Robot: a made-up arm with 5 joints.
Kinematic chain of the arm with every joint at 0, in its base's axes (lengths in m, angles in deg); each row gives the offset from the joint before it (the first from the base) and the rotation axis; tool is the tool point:
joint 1: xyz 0 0 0.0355 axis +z
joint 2: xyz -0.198 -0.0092 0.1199 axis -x
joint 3: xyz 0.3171 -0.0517 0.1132 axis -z
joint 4: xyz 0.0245 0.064 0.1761 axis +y
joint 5: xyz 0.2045 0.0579 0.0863 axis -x
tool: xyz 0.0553 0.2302 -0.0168
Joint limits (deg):
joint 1: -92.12..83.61
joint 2: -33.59..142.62
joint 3: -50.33..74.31
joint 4: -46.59..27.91
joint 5: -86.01..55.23
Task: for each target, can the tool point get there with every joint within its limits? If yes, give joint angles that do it. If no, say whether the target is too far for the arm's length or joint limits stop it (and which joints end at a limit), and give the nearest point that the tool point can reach.
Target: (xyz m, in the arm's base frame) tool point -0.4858 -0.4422 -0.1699
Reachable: no: joint limits stop it (at a limit: joint 1, joint 2, joint 4) | nearest point -0.1707 -0.3177 -0.1717 | short by 0.339 m
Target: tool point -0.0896 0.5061 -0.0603
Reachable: yes | joints 22.69 72.36 -38.07 -34.17 22.36
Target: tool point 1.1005 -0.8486 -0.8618
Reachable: no: too far | nearest point 0.4933 -0.3804 -0.2925 | short by 0.955 m
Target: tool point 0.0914 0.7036 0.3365
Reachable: yes | joints 13.64 66.34 33.25 -40.17 -73.28
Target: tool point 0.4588 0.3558 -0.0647
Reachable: yes | joints 16.79 120.26 32.71 0.20 15.07
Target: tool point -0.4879 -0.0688 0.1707
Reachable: no: joint limits stop it (at a limit: joint 1, joint 3, joint 4) | nearest point -0.5903 0.0156 0.1742 | short by 0.133 m
